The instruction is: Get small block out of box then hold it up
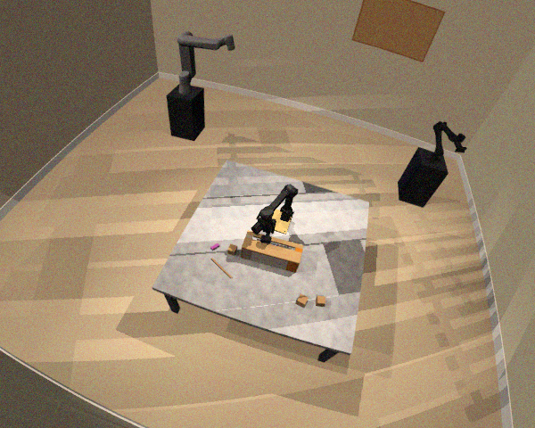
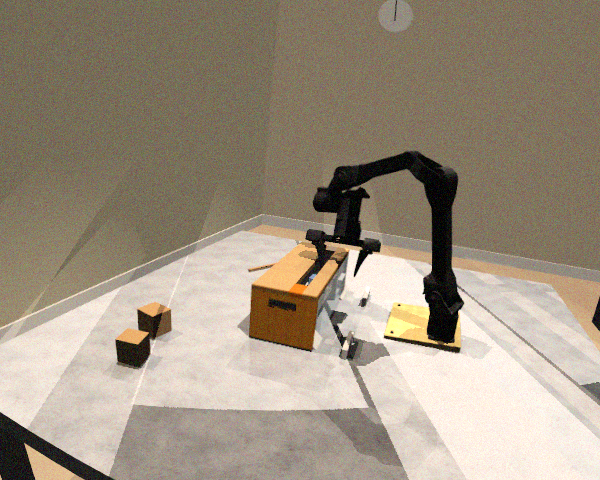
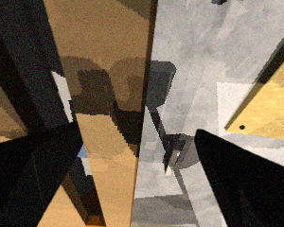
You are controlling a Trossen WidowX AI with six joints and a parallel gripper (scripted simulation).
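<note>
The blue block is 40 mm ahead of my gripper tip, 40 mm to the left of it and 20 mm below it. The rest, counted from my gripper tip: thin stick: 270 mm ahead, 260 mm to the right, 100 mm below.
</note>
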